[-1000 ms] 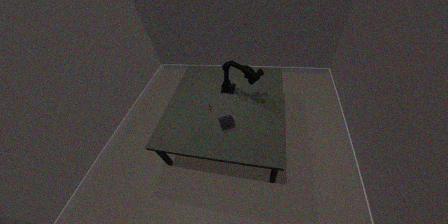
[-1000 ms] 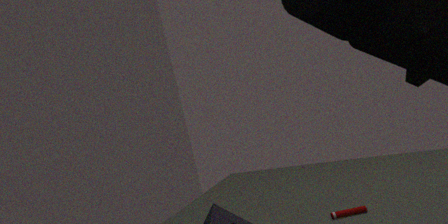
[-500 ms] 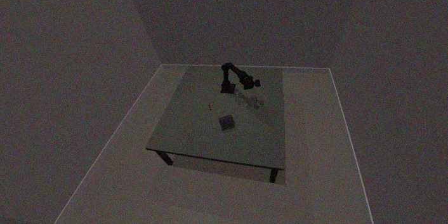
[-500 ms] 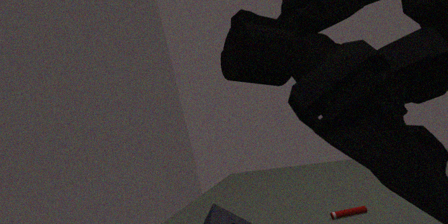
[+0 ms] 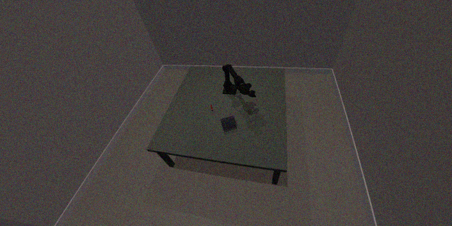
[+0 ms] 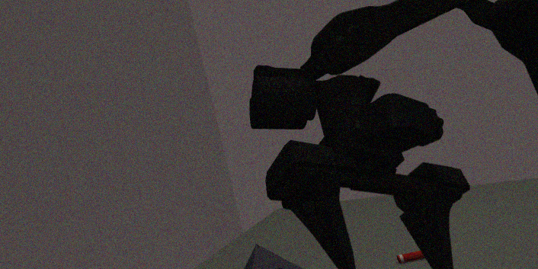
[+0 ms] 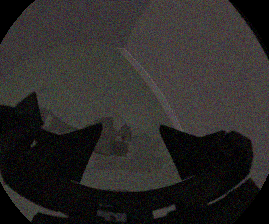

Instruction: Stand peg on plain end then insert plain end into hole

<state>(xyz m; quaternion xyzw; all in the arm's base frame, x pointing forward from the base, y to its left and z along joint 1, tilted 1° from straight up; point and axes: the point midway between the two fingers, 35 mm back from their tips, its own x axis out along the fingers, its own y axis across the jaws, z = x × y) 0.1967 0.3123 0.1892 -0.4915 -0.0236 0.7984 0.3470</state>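
Now: the peg 120 mm ahead of my gripper tip, 430 mm to the right of it and 170 mm below it. The rest, counted from my gripper tip: sloped panel (270 mm ahead, 190 mm to the right, 120 mm below).
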